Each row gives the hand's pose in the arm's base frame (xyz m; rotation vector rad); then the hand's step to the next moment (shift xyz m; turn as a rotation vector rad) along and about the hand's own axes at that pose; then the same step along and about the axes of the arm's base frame.
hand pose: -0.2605 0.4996 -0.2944 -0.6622 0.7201 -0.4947
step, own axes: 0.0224 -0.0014 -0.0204 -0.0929 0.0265 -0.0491
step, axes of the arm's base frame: -0.0005 -0.0225 -0.0204 -0.0919 0.0571 -0.0058
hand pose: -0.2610 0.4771 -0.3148 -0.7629 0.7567 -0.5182
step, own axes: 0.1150 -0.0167 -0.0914 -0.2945 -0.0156 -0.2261
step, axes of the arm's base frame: -0.0003 -0.1247 -0.0794 -0.3599 0.0895 0.0236
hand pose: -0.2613 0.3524 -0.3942 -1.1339 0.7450 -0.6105
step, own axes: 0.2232 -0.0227 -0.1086 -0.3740 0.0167 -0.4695
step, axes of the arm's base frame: 0.0507 -0.2385 -0.0516 -0.5982 0.0209 -0.0479
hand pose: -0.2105 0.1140 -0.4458 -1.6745 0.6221 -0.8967
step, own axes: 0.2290 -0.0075 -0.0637 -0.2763 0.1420 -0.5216
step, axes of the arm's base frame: 0.0802 -0.2118 0.0724 -0.5793 -0.1193 -0.1371
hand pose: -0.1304 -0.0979 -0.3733 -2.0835 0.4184 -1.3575
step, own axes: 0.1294 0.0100 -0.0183 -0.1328 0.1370 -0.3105
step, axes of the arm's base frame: 0.0390 -0.0861 0.0908 -0.3280 -0.1288 -0.0928
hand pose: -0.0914 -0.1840 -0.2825 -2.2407 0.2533 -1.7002
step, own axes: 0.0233 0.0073 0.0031 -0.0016 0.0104 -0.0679
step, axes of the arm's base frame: 0.0098 -0.0140 0.0177 -0.0651 -0.0189 0.0114
